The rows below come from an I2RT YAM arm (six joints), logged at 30 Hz.
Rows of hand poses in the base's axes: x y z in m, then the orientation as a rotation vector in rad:
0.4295 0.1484 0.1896 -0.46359 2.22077 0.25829
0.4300 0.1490 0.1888 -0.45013 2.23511 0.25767
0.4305 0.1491 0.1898 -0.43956 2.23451 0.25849
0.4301 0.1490 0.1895 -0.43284 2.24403 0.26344
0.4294 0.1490 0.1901 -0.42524 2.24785 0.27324
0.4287 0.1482 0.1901 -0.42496 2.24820 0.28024
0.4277 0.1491 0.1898 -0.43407 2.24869 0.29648
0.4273 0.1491 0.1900 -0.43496 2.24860 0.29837
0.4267 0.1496 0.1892 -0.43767 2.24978 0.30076
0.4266 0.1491 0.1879 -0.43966 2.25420 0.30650
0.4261 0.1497 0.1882 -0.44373 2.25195 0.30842
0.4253 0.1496 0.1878 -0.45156 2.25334 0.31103
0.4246 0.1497 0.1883 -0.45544 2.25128 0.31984
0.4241 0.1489 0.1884 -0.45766 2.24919 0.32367
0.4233 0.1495 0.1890 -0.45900 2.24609 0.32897
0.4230 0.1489 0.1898 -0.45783 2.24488 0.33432
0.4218 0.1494 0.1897 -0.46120 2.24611 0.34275
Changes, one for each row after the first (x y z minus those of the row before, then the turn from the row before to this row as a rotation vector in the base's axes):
0.0005 0.0006 -0.0008 0.00132 0.01304 -0.01092
0.0005 0.0001 0.0010 0.00442 -0.00089 -0.00730
-0.0004 -0.0001 -0.0003 0.00381 0.00997 -0.00379
-0.0007 0.0000 0.0006 0.00863 0.00548 -0.00245
-0.0007 -0.0008 0.0000 0.00487 0.00182 0.00210
-0.0010 0.0009 -0.0003 0.00797 0.00430 0.01194
-0.0004 0.0000 0.0002 0.00102 0.00036 0.00127
-0.0006 0.0005 -0.0008 0.00046 0.00175 0.00269
-0.0001 -0.0005 -0.0013 0.00229 0.00561 0.00311
-0.0005 0.0006 0.0003 0.00043 -0.00161 0.00368
-0.0008 -0.0001 -0.0004 -0.00120 0.00218 0.00644
-0.0007 0.0001 0.0005 0.00518 0.00019 0.00580
-0.0005 -0.0008 0.0001 0.00234 -0.00104 0.00297
-0.0008 0.0006 0.0006 0.00389 -0.00168 0.00287
-0.0003 -0.0006 0.0008 0.00434 0.00008 0.00099
-0.0012 0.0005 -0.0001 0.00430 0.00329 0.00517

